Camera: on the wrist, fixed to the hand. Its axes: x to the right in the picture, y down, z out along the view.
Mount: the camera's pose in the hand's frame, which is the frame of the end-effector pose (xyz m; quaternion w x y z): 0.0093 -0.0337 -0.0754 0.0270 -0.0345 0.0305 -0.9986
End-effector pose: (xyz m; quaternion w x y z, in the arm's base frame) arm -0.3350 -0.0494 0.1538 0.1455 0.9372 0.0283 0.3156
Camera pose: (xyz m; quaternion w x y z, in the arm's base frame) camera -0.3715 0.0034 0.2066 0.3506 -0.0176 0.9302 -0.1072
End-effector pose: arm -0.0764 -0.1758 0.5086 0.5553 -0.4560 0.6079 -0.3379
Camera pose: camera -0.1442 -0.2036 0.5478 0.3567 0.6282 0.4103 0.5566
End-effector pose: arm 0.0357 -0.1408 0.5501 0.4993 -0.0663 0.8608 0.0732
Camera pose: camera -0.0267 -0.1887 0.5770 0.0580 -0.8808 -0.0303 -0.4689
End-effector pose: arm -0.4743 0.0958 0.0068 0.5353 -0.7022 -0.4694 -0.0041
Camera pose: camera -0.4540 0.0445 0.0689 0.0004 0.4314 -0.6974 -0.5723
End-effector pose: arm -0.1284 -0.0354 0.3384 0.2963 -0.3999 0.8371 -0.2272
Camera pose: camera -0.1662 -0.0515 0.4107 0.2582 0.8500 0.3598 0.2853
